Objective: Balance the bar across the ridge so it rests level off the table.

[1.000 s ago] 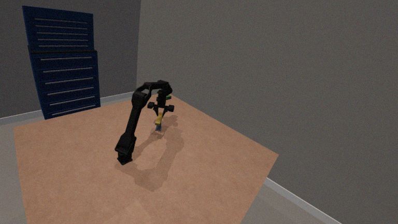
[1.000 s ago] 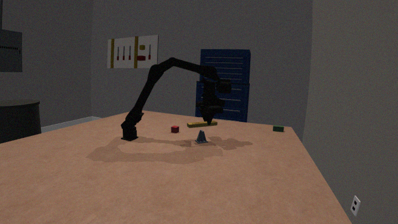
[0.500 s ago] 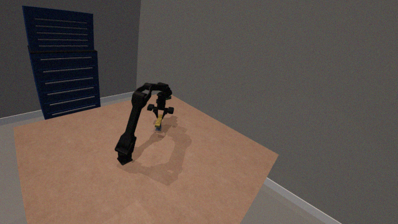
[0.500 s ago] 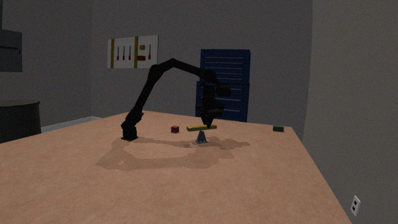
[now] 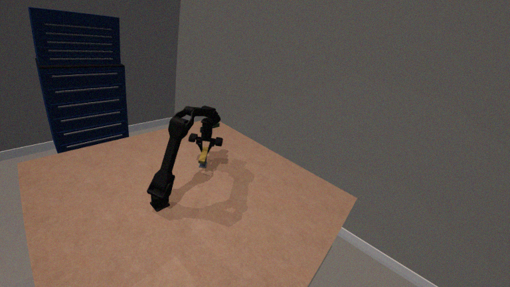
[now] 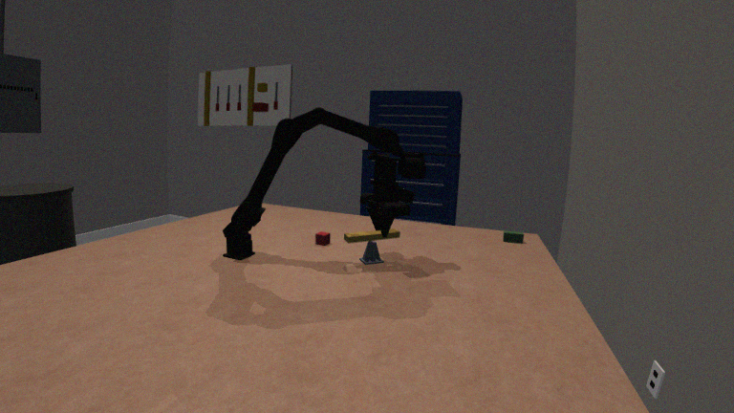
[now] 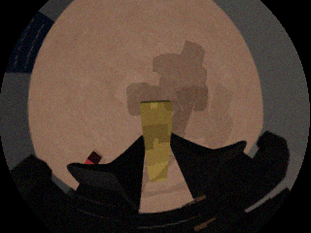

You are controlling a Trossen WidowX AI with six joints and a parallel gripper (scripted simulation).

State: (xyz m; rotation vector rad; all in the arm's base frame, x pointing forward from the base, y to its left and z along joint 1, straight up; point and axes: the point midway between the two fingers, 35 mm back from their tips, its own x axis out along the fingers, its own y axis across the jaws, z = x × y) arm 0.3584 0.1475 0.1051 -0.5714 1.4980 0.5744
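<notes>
Now: the yellow bar 20 mm to the right of my gripper tip and 20 mm behind it. Also, from my gripper tip: red cube 200 mm behind, 60 mm to the left, 50 mm below; green block 380 mm ahead, 350 mm to the left, 50 mm below.
</notes>
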